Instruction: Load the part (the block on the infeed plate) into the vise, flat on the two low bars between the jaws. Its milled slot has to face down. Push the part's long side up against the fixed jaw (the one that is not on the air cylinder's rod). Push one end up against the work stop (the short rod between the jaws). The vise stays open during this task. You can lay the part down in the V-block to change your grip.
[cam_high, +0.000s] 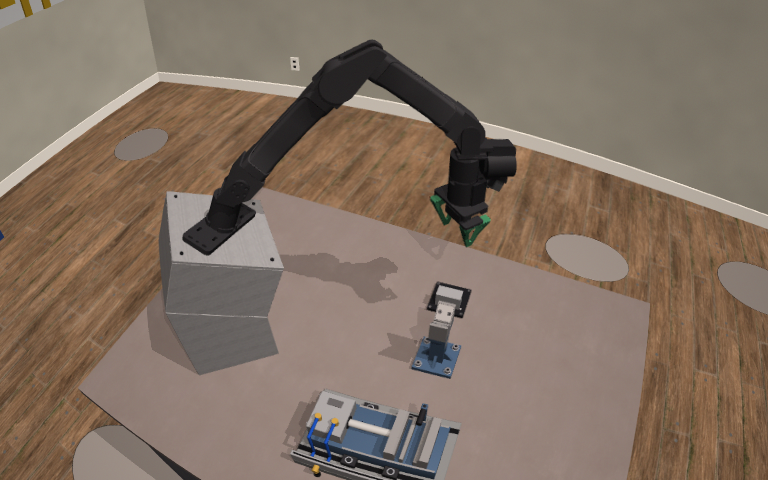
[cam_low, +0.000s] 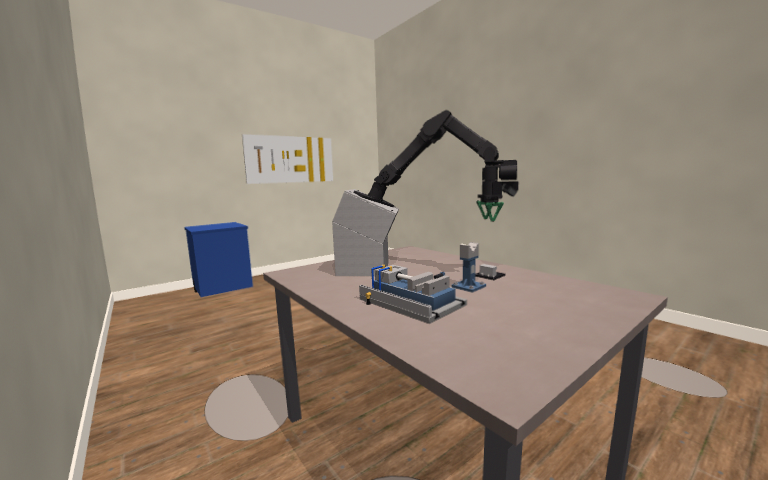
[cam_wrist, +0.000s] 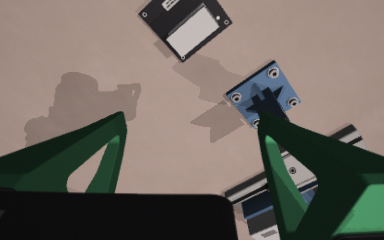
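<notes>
Now: hand 10 mm to the right of the part and 210 mm above it. The rest, counted from my hand: black infeed plate: 10 mm to the left, 230 mm below; then work stop rod: 60 mm ahead, 370 mm to the right, 150 mm below; then piston rod: 30 mm behind, 420 mm to the right, 160 mm below.
</notes>
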